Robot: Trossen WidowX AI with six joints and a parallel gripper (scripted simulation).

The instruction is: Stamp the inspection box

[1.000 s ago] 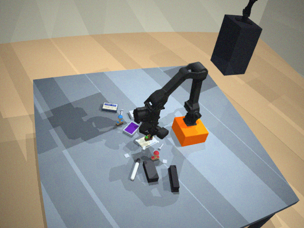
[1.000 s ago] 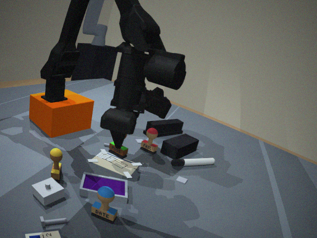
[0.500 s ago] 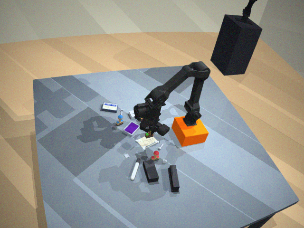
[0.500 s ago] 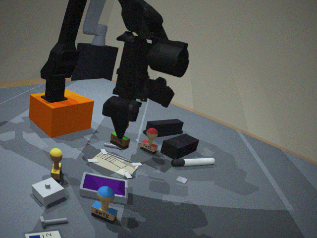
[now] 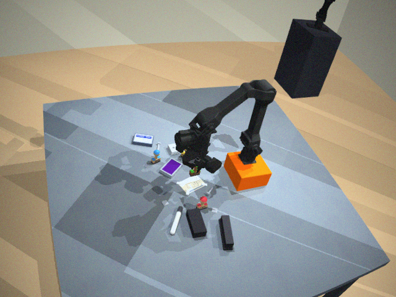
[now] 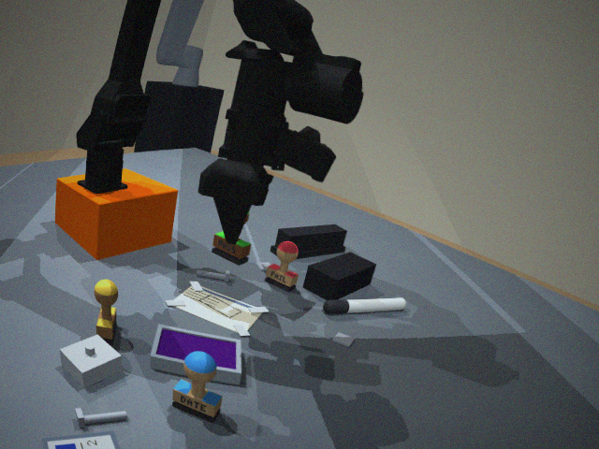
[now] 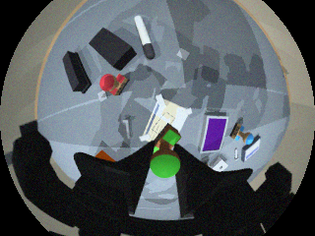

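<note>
Right now my gripper tip is 10 mm to the left of the card and 90 mm above it. The rest, counted from my gripper tip: red stamp: 120 mm to the left, 70 mm below; then green stamp: right at my gripper tip; then purple ink pad: 60 mm ahead, 110 mm to the right, 90 mm below.
</note>
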